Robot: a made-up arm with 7 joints.
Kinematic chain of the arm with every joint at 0, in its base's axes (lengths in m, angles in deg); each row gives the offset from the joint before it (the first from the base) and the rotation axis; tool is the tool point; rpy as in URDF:
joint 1: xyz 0 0 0.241 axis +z
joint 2: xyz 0 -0.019 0.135 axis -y
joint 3: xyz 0 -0.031 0.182 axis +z
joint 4: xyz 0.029 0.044 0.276 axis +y
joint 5: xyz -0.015 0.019 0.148 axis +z
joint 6: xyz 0 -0.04 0.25 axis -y
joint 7: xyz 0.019 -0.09 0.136 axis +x
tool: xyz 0 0 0 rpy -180 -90 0
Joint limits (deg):
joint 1: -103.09..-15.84
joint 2: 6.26..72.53
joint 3: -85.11..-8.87
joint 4: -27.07..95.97
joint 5: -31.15..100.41
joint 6: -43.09..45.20
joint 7: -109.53..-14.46
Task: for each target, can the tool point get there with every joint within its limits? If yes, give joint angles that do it. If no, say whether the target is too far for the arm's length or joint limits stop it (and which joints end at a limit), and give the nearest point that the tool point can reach.
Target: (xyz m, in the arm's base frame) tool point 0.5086 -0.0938 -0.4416
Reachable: no: joint limits stop it (at a limit: joint 1, joint 2, joint 3, joint 4, joint 6) | nearest point 0.4379 -0.1776 0.6848 | short by 1.132 m
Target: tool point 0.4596 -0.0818 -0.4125
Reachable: no: joint limits stop it (at a limit: joint 1, joint 2, joint 3, joint 4, joint 6) | nearest point 0.4375 -0.1784 0.6847 | short by 1.102 m
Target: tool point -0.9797 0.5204 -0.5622
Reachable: no: too far | nearest point -0.7964 0.4231 0.3084 | short by 0.895 m
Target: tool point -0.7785 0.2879 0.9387
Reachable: yes | joints -28.75 53.69 -76.34 13.34 -18.03 24.06 -81.13
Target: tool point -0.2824 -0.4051 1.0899
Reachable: yes | joints -46.07 15.52 -48.39 67.77 -17.95 -14.13 -25.17
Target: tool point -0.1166 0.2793 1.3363
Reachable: yes | joints -73.84 20.70 -22.03 -9.85 78.67 8.42 -82.55
